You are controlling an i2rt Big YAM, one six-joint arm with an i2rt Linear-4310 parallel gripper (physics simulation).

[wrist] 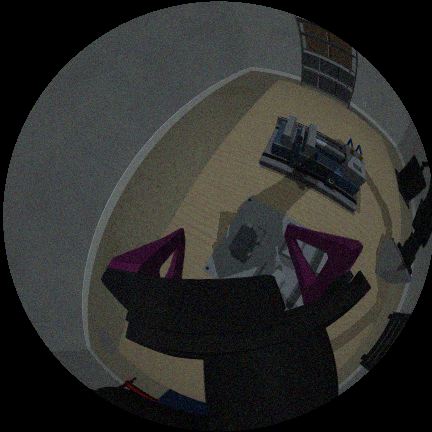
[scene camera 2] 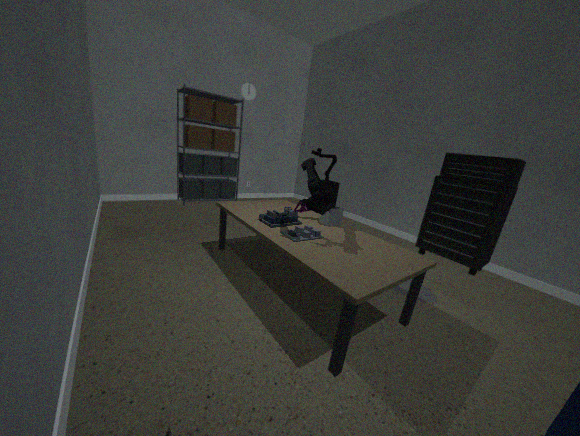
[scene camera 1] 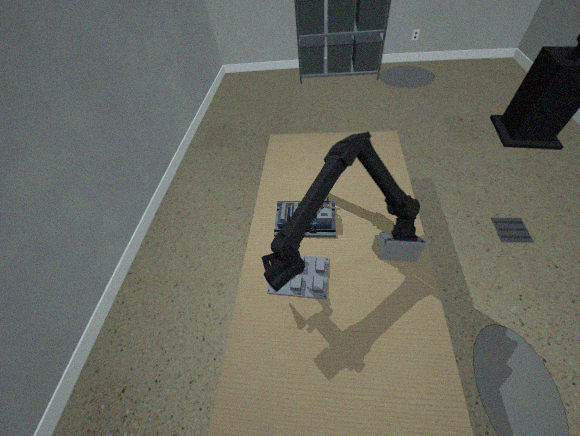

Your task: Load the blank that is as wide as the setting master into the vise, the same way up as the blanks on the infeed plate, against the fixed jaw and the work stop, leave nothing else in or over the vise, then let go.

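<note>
The gripper: open, holding nothing. Also there: an infeed plate.
</note>
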